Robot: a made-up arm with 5 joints. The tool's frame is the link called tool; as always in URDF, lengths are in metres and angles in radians. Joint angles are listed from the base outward. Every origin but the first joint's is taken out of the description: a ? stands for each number. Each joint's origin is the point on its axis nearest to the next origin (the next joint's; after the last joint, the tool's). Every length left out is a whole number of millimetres.
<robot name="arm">
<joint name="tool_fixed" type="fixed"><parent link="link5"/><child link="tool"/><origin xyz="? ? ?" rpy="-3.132 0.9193 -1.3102"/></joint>
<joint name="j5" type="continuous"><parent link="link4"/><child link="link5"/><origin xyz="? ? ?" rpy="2.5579 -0.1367 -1.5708"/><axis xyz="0 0 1"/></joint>
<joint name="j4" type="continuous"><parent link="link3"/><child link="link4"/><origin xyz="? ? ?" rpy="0.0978 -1.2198 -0.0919"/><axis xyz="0 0 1"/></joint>
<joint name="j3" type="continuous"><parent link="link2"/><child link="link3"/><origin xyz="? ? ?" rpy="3.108 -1.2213 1.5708"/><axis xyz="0 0 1"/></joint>
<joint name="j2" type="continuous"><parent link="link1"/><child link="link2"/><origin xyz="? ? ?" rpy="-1.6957 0 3.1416"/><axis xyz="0 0 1"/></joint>
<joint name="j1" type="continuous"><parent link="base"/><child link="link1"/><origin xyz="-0.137 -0.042 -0.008" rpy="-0.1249 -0.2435 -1.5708"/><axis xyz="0 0 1"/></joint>
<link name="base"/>
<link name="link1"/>
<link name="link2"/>
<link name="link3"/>
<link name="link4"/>
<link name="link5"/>
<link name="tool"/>
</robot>
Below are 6 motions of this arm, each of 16 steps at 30 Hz.
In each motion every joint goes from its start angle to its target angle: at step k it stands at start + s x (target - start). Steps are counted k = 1, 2, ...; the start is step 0. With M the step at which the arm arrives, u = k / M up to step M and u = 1 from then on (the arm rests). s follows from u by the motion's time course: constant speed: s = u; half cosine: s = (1 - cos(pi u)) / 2; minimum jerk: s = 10 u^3 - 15 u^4 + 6 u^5.
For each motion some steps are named. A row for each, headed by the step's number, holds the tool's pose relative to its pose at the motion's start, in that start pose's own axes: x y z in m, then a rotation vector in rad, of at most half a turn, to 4 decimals.
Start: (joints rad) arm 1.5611 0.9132 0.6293 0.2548 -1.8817
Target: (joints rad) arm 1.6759 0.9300 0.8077 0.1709 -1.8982
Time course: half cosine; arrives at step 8
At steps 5, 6, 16:
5: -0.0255 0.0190 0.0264 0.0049 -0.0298 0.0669
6: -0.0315 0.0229 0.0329 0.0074 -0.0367 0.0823
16: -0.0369 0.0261 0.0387 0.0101 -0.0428 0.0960

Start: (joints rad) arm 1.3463 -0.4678 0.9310 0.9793 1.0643
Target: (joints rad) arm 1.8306 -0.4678 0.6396 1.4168 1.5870
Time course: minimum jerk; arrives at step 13
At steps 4, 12, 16:
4: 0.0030 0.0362 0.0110 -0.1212 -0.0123 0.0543
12: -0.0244 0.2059 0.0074 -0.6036 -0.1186 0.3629
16: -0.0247 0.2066 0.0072 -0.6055 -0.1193 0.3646

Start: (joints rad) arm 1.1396 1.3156 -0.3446 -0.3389 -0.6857
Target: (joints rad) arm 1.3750 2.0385 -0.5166 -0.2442 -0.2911
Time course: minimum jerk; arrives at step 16
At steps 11, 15, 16:
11: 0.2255 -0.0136 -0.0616 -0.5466 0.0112 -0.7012
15: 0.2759 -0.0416 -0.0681 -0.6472 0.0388 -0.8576
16: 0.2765 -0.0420 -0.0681 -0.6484 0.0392 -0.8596

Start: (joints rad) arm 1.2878 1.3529 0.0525 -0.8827 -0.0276
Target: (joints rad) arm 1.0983 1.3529 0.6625 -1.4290 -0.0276
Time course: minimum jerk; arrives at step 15
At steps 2, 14, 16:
2: 0.0048 -0.0022 -0.0025 0.0006 0.0137 -0.0043
14: 0.1976 -0.0810 -0.2107 -0.1194 0.7400 -0.1915
16: 0.1979 -0.0812 -0.2115 -0.1201 0.7420 -0.1919

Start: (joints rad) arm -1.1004 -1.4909 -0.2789 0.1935 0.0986
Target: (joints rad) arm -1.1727 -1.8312 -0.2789 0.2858 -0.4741
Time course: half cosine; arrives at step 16
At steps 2, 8, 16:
2: -0.0058 -0.0012 0.0021 0.0235 -0.0099 0.0242
8: -0.0761 -0.0178 0.0211 0.2931 -0.1220 0.3328
16: -0.1514 -0.0396 0.0298 0.5509 -0.2206 0.6971

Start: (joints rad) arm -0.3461 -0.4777 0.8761 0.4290 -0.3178
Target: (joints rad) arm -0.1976 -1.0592 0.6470 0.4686 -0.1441
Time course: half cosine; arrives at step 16
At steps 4, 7, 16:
4: 0.0095 0.0165 -0.0096 -0.0041 0.0778 0.0355
7: 0.0208 0.0472 -0.0259 -0.0114 0.2090 0.1038
16: 0.0219 0.1239 -0.0539 -0.0220 0.4855 0.2926

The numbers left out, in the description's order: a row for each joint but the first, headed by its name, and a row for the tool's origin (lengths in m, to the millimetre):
tool: 0.007 0.023 0
j5: 0.092 0.037 0
j4: -0.425 0.062 0
j3: 0.238 0.101 0
j2: 0.096 -0.192 0

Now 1 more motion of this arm.
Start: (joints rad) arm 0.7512 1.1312 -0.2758 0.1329 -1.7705
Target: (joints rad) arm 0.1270 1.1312 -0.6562 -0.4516 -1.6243
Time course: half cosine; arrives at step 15
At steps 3, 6, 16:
3: 0.0066 -0.0131 0.0010 -0.0104 -0.0182 -0.0893
6: 0.0212 -0.0459 0.0000 -0.0418 -0.0422 -0.3210
16: 0.0488 -0.1153 -0.0228 -0.1595 0.0482 -0.8782

